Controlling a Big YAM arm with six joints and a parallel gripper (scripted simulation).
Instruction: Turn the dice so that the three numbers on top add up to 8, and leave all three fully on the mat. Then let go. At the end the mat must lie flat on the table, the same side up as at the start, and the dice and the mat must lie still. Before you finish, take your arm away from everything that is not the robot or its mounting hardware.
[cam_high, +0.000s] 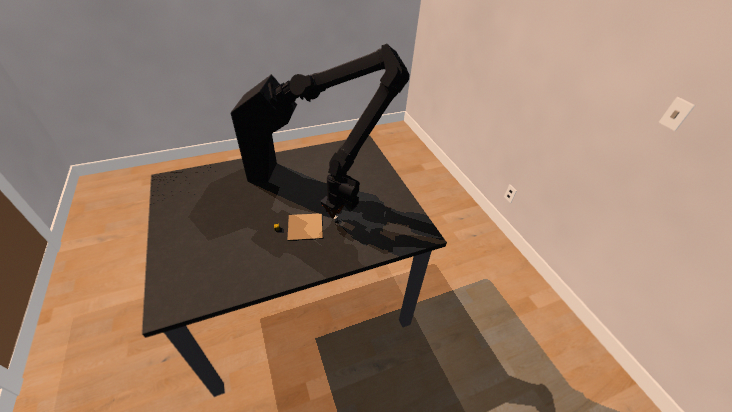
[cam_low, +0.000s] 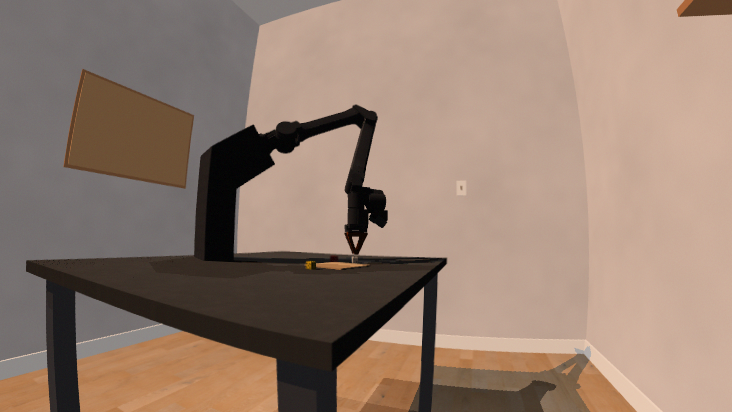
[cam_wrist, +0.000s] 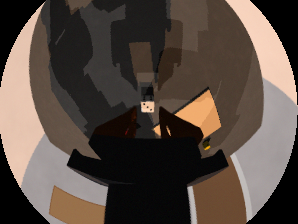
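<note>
The white die lies 3 cm below my hand. From my hand the other things lie so: yellow die 24 cm to the right, 3 cm below; tan mat 13 cm to the right, 4 cm below, 1 cm ahead; red die 8 cm behind, 3 cm below, 1 cm to the right.
</note>
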